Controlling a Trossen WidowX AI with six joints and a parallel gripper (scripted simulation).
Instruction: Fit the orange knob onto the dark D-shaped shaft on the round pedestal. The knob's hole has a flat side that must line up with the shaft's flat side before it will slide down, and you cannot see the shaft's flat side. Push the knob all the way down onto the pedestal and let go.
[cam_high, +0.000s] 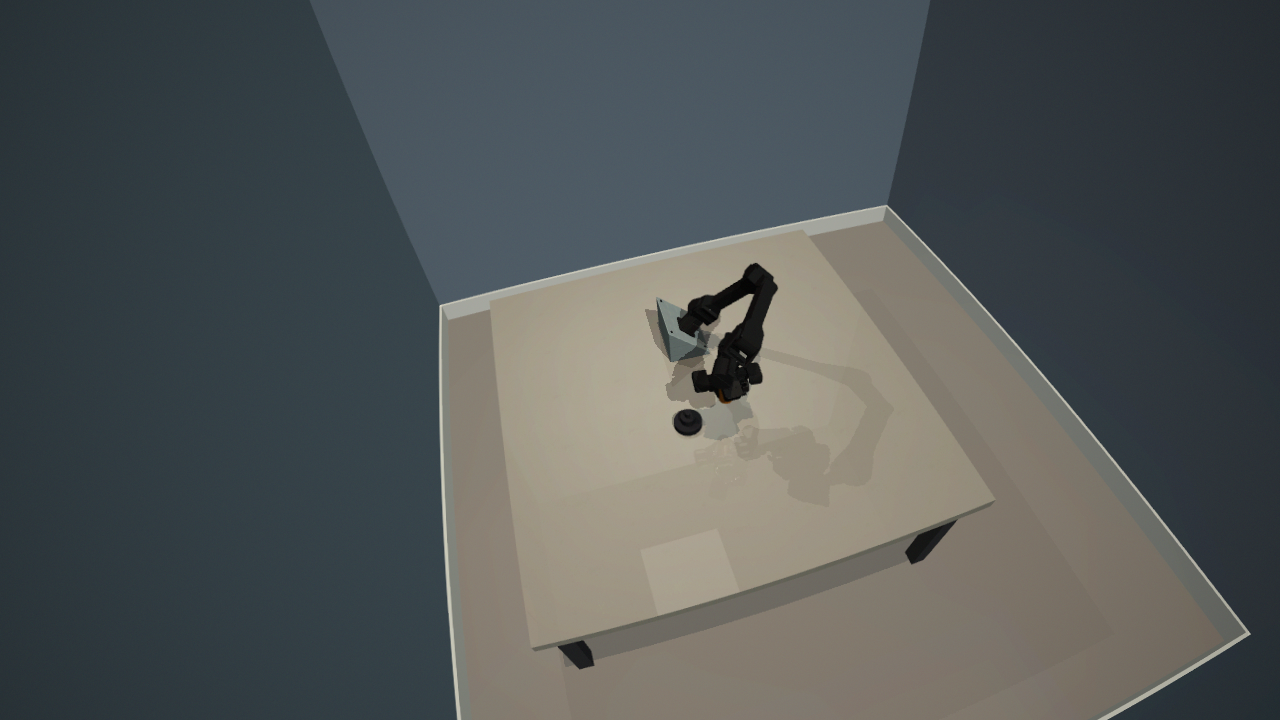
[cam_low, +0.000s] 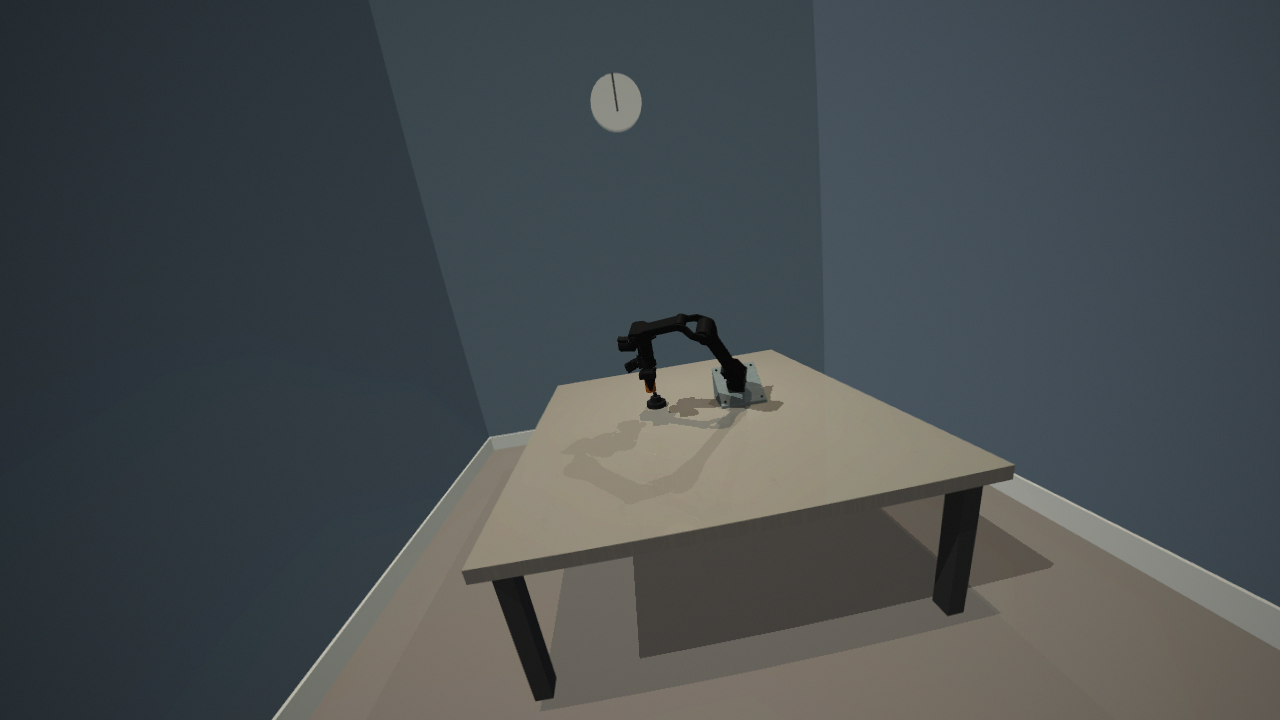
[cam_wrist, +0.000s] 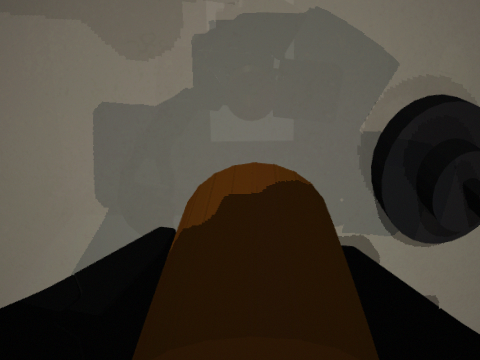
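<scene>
Now: gripper tip 11 cm to the left of the dark round pedestal and 9 cm above it. Round my gripper tip: orange knob 2 cm above.
</scene>
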